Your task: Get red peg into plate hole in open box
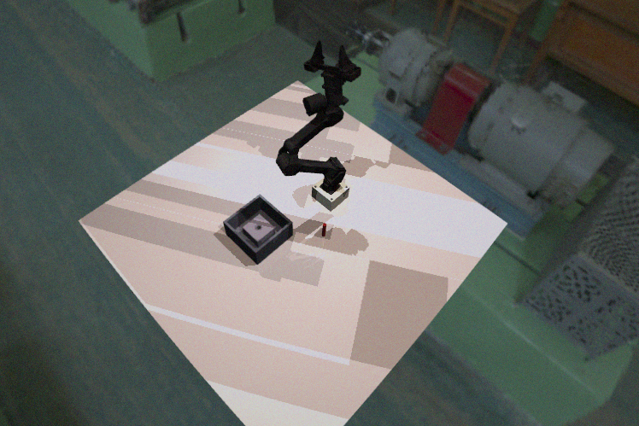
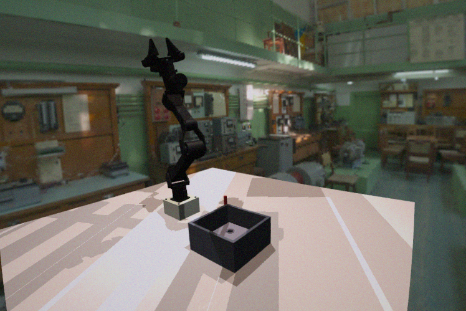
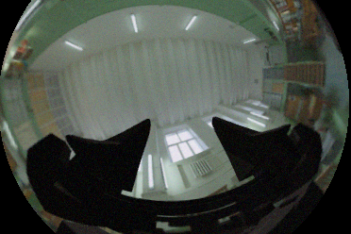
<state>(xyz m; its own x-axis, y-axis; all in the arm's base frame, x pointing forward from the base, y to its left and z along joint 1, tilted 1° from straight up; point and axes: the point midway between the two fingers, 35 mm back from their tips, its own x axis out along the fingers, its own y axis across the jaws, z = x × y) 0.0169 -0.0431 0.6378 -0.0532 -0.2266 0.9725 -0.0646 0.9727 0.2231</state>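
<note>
Now: gripper tip 70 cm above the red peg, 17 cm to the right of it and 17 cm short of it. Also, from my gripper tip: dark box (71 cm below, 34 cm ahead, 2 cm to the right); grey plate (69 cm below, 34 cm ahead, 2 cm to the right).
</note>
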